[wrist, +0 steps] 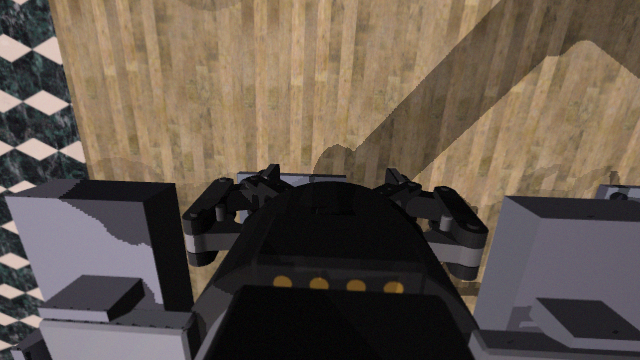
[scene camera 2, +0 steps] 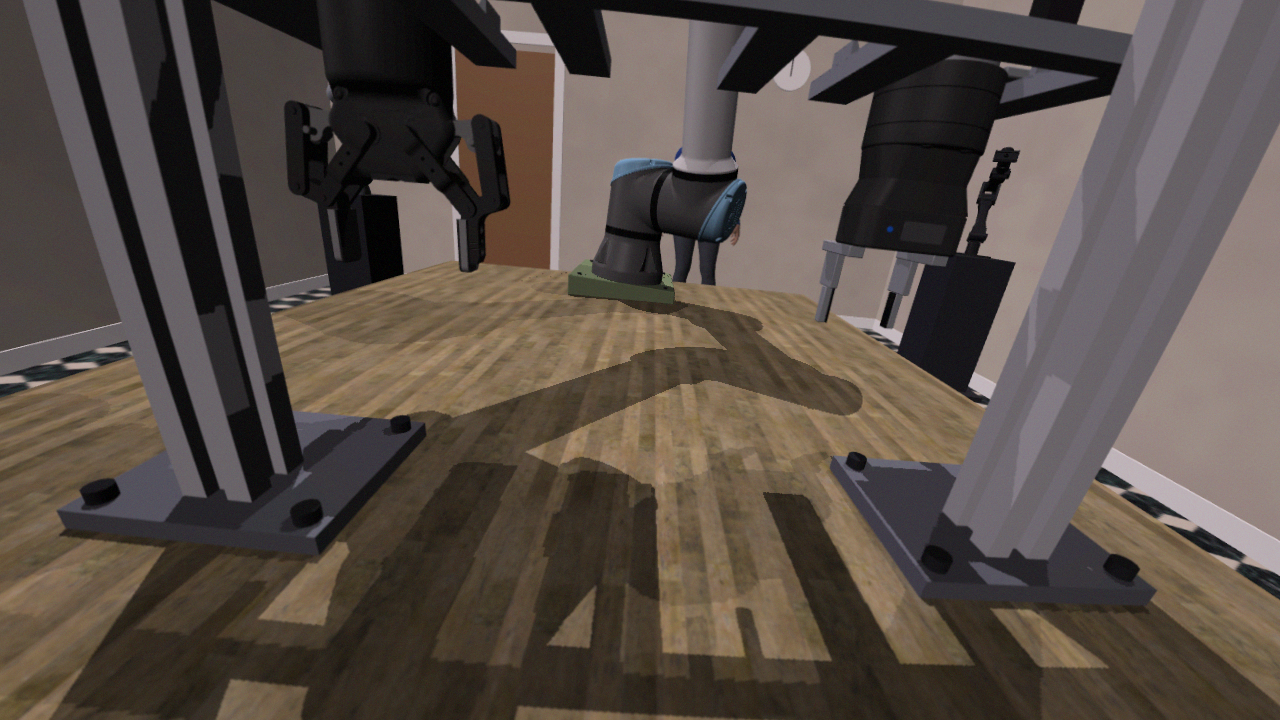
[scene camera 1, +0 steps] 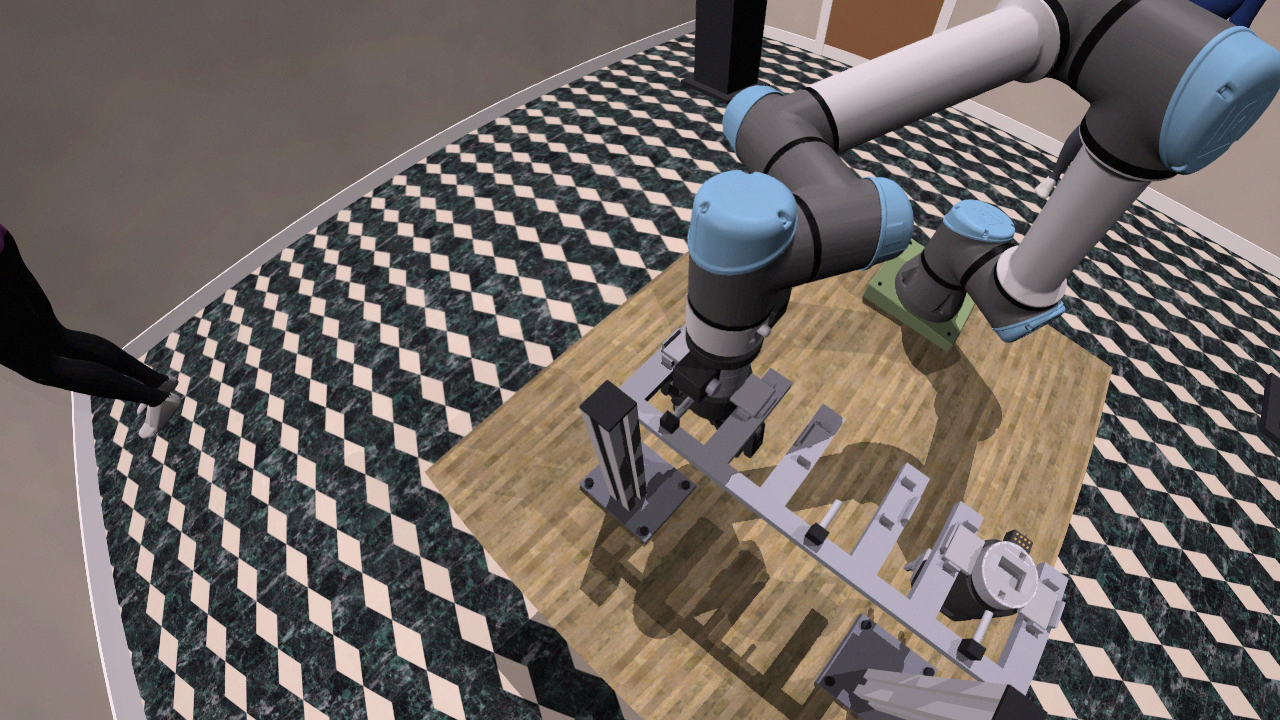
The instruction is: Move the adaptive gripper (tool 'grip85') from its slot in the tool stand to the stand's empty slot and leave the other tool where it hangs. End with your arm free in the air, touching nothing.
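Where they show: arm's base, origin of its link: (scene camera 2: 626, 276) (scene camera 1: 926, 292).
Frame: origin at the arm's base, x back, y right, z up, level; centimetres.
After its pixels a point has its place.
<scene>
My adaptive gripper (scene camera 1: 713, 420) (scene camera 2: 407, 259) (wrist: 332, 174) is on the arm's wrist, upright, fingers spread, open and empty. It stands between the two fork arms of the tool stand's (scene camera 1: 872, 582) @[x -65.0, y -19.2, z 25.0 cm] (scene camera 2: 1029, 44) @[x -64.8, y -28.4, z 23.9 cm] left end slot in scene camera 1. Its light side plates lie over the fork arms, close to the locating blocks; I cannot tell whether they bear fully on them. The middle slot's fork arms (scene camera 1: 796, 465) @[x -61.8, y -6.1, z 25.0 cm] (scene camera 1: 887, 519) @[x -59.6, y -16.3, z 25.8 cm] hold no tool. The other tool, the parallel gripper (scene camera 1: 1004, 577) (scene camera 2: 913, 192), hangs in the right end slot, off the arm.
The stand's left post (scene camera 1: 611, 447) @[x -74.2, y 8.0, z 23.9 cm] (scene camera 2: 170, 268) @[x -74.3, y 8.5, z 10.8 cm] is close beside the occupied left slot. The right post (scene camera 2: 1065, 295) @[x -65.4, y -33.8, z 13.0 cm] rises near the parallel gripper. The arm's green base (scene camera 1: 895, 313) @[x -8.6, y 2.2, z -2.2 cm] (scene camera 2: 617, 288) @[x -8.4, y 0.3, z -1.2 cm] is on the wooden table (scene camera 1: 537, 429) @[x -77.3, y 29.2, z -3.2 cm]. Black pedestals (scene camera 1: 726, 44) (scene camera 2: 957, 313) stand beyond it.
</scene>
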